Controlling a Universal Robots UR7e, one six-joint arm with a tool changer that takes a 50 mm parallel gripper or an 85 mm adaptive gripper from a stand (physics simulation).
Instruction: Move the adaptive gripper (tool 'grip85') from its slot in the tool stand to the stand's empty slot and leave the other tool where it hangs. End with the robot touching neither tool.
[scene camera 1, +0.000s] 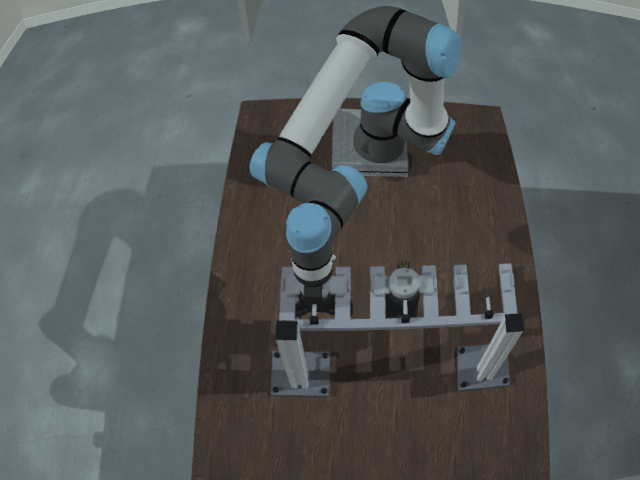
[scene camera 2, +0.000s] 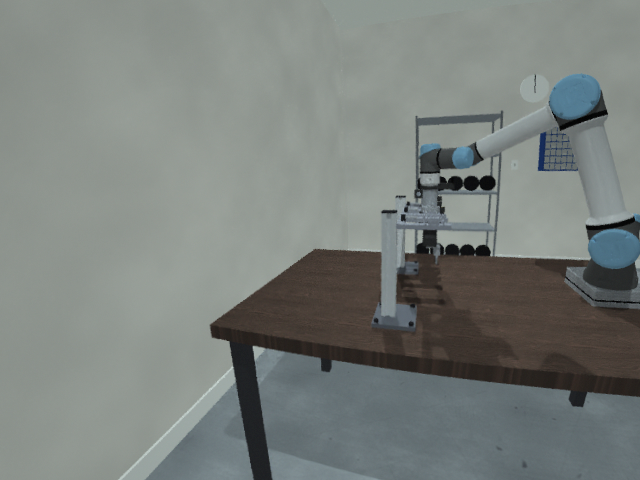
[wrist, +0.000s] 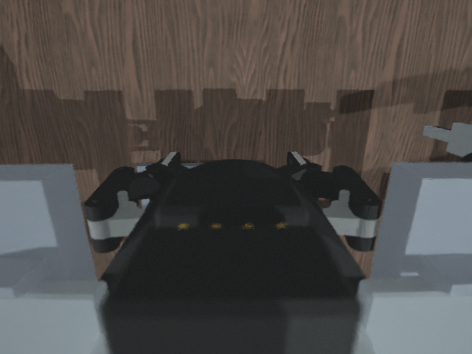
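Tool stand (wrist: 417, 238) in sight. Adaptive gripper (scene camera 1: 338, 283) visible. Adaptive gripper (wrist: 225, 193) in the wrist view as well.
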